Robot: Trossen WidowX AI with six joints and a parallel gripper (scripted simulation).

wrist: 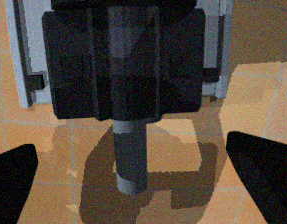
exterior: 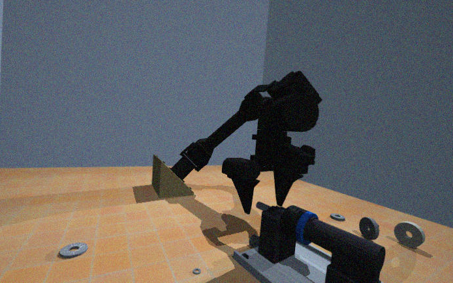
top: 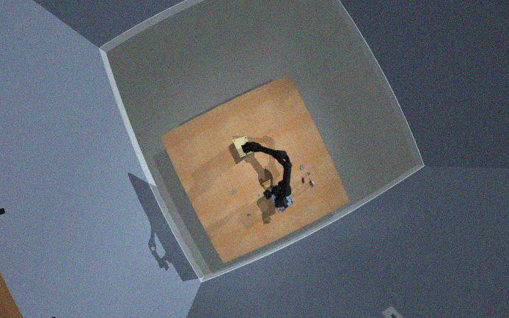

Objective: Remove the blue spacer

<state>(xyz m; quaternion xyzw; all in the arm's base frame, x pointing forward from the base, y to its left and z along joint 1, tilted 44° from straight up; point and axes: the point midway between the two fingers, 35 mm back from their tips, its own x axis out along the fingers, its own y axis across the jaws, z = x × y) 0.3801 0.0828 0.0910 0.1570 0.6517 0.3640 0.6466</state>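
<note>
Now: the grey shaft 50 mm ahead of my gripper tip and 20 mm to the left of it. Also, from my gripper tip: blue spacer: 90 mm ahead, 30 mm to the left; flat washer: 70 mm behind, 300 mm to the left, 70 mm below.
</note>
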